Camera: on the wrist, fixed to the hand. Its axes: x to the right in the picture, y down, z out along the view.
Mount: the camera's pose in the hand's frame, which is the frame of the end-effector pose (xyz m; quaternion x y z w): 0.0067 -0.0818 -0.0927 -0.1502 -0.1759 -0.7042 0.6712
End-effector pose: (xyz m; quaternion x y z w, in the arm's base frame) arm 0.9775 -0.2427 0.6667 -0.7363 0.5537 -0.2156 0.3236
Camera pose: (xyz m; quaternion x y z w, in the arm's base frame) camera 0.9721 -0.2566 0.7896 -0.9707 -0.1714 -0.1599 0.0522
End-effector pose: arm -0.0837 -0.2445 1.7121 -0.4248 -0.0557 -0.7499 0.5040
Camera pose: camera -0.2041 -0.2570 1.6863 0.4535 0.3126 0.7920 0.2634
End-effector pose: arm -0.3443 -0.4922 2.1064 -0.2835 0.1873 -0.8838 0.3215
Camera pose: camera -0.4440 -0.4238 2.0797 0.5260 -0.0023 0.7417 0.4163
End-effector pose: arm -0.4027 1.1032 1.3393 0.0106 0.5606 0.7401 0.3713
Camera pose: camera -0.4036 1.0386 1.2337 -0.3133 0.2073 0.3176 0.8706
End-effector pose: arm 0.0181 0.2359 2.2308 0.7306 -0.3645 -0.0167 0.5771
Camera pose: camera 0.1063 0.3148 2.1944 0.6575 0.1708 -0.6009 0.4212
